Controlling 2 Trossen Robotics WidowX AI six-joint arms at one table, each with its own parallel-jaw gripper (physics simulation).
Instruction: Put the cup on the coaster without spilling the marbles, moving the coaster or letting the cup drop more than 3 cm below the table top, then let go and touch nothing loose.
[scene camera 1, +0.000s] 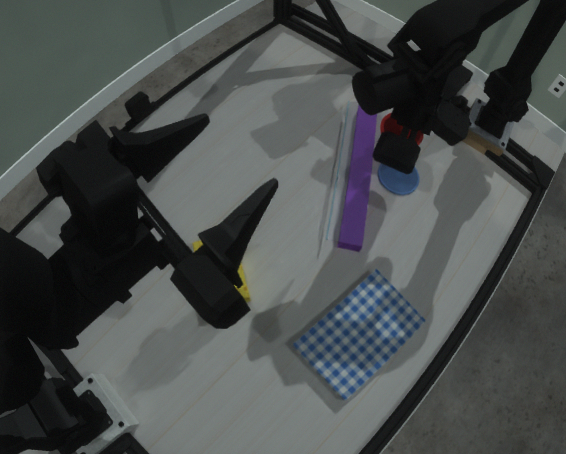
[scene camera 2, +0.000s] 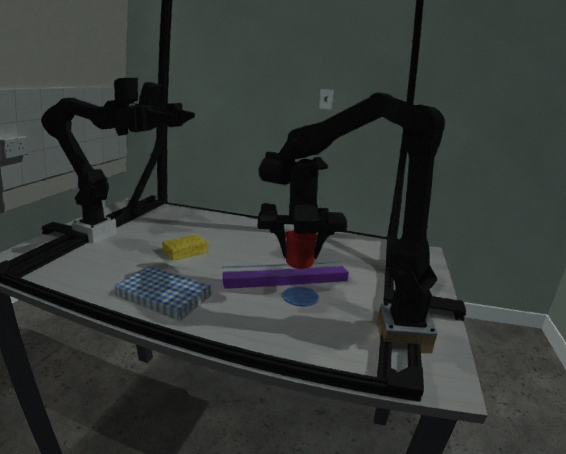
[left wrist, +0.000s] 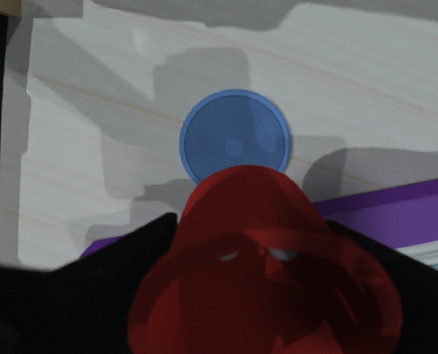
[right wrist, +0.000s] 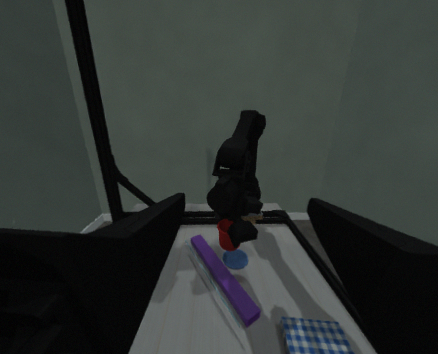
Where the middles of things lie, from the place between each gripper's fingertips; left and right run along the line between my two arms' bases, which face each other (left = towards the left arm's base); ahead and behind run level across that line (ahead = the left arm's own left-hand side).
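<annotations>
Blue checked block (scene camera 2: 169, 294), counted from my left hand: 190 mm ahead, 240 mm to the right, 80 mm below. Long purple bar (scene camera 2: 321, 272), from my left hand: 40 mm behind, 50 mm to the right, 70 mm below. Red cup (scene camera 2: 300, 248), from my left hand: 10 mm behind, 20 mm above. Blue coaster (scene camera 1: 393, 180): my left hand 10 mm short of it, 20 mm to the right of it, 90 mm above it.
Blue checked block, counted from my right hand: 170 mm ahead, 70 mm to the left, 360 mm below. Long purple bar, from my right hand: 70 mm behind, 260 mm to the left, 360 mm below. Red cup, from my right hand: 30 mm behind, 310 mm to the left, 270 mm below. Yellow sponge (scene camera 2: 179, 248), from my right hand: 50 mm behind, 40 mm to the right, 360 mm below.
</annotations>
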